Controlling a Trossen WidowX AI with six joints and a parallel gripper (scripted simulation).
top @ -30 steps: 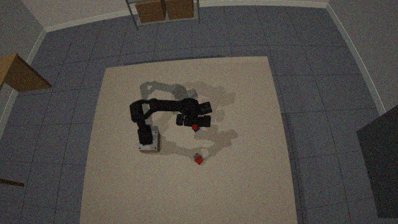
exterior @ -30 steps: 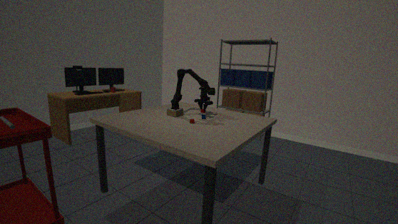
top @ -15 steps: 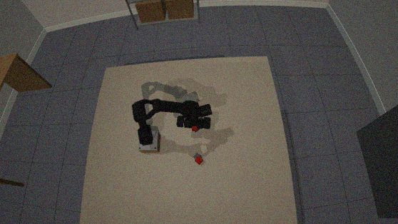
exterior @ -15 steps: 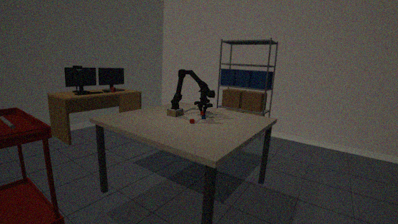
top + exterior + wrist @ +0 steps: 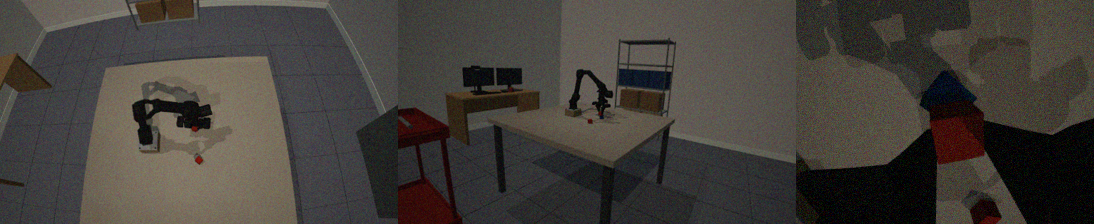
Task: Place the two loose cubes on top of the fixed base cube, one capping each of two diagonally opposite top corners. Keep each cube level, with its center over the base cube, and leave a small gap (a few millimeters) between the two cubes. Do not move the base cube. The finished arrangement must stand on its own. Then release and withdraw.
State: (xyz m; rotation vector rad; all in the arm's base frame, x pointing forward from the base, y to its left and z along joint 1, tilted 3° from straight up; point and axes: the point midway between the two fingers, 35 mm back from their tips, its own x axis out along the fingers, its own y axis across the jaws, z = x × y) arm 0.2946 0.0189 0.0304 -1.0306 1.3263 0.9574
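My gripper tip is 2 cm to the right of the blue base cube and 4 cm above it.
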